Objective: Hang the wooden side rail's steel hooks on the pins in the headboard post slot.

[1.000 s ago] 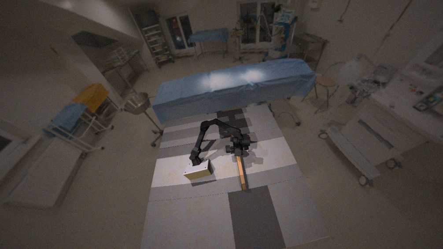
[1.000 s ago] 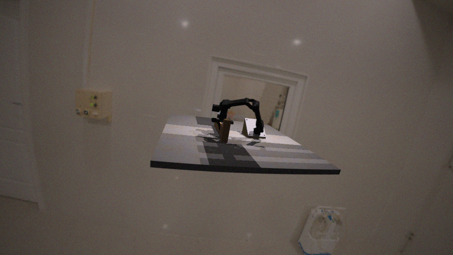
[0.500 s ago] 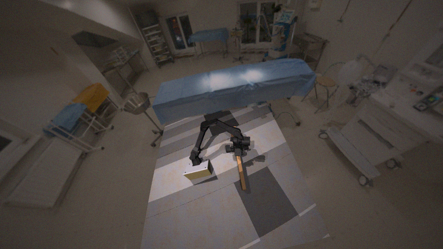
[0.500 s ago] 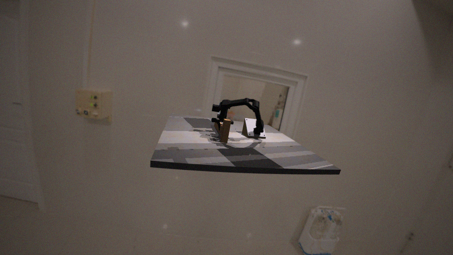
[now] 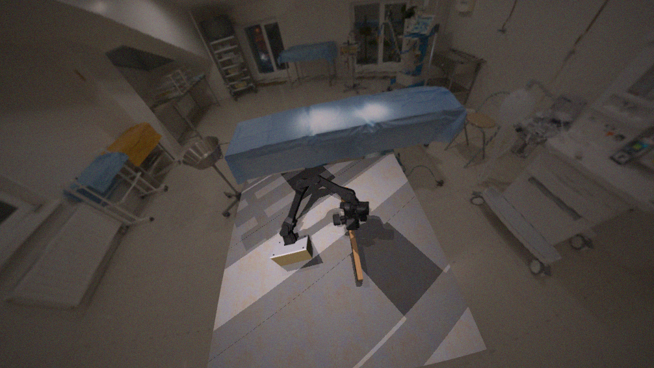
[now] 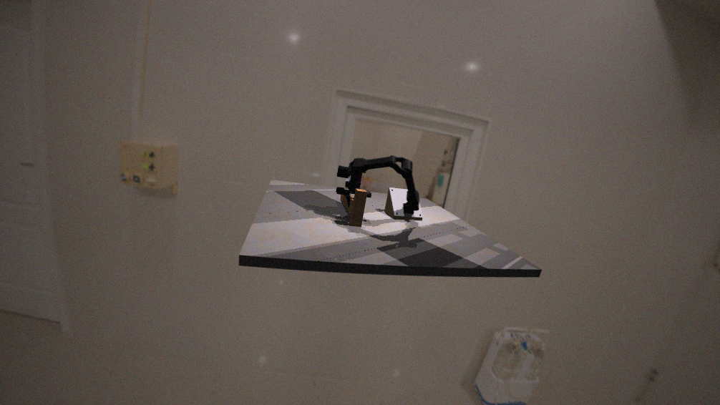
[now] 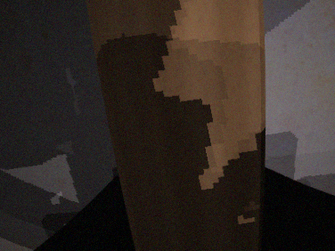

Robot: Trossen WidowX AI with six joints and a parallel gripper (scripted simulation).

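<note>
Now: gripper tip 160 mm to the right of the headboard post, 40 mm below it and 10 mm short of it.
</note>
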